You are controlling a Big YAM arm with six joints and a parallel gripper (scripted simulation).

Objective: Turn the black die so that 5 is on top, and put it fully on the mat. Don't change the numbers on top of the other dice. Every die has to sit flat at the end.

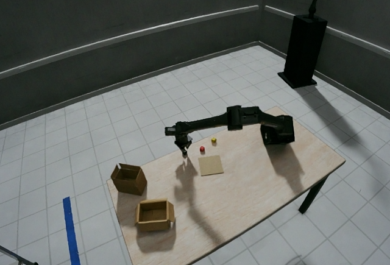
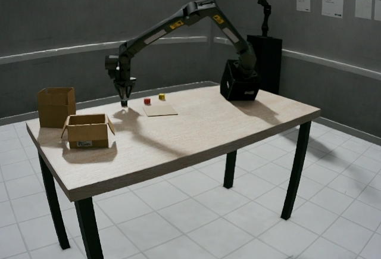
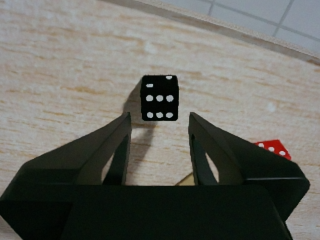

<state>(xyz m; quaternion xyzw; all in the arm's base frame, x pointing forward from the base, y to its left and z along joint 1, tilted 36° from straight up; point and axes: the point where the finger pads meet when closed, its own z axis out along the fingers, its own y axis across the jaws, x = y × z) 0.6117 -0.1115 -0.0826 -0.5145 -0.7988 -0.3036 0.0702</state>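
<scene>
Right now my hand is 30 mm above the black die. From my hand the other things lie so: yellow die (210 mm behind, 50 mm to the right, 30 mm below); red die (120 mm behind, 30 mm below); tan mat (130 mm behind, 140 mm to the left, 40 mm below).
</scene>
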